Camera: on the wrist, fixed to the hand. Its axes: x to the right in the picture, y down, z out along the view.
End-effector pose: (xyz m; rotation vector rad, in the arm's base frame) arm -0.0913 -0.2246 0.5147 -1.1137 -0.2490 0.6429
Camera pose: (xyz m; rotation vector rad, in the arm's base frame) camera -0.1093 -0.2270 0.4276 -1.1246 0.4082 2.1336
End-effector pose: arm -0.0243 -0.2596 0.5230 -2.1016 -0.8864 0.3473
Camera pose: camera 0.0277 -0.3162 0.4781 -2.4119 0.7434 1.3804
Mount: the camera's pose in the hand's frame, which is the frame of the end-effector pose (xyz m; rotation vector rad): -0.0047 0.0833 -0.0310 -0.0541 -0.2907 1.5020
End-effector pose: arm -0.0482 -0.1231 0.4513 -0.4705 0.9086 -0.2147
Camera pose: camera -0.0772 -0.0575 0.3986 0.2150 0.7750 1.2152
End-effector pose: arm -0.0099 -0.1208 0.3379 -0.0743 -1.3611 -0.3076
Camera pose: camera 0.0404 -0.0473 0.3372 -1.1476 -1.2367 0.9586
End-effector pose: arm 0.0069 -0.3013 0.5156 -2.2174 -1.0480 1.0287
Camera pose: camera 0.0661 -0.3575 0.4802 2.2951 -0.6706 -1.5205
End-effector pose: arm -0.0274 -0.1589 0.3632 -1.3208 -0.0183 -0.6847
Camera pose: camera -0.0034 -0.1775 0.2795 -1.0984 0.6911 0.7813
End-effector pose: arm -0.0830 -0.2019 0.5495 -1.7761 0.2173 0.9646
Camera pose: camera -0.1171 -0.2655 0.4974 -1.2827 1.4533 2.2145
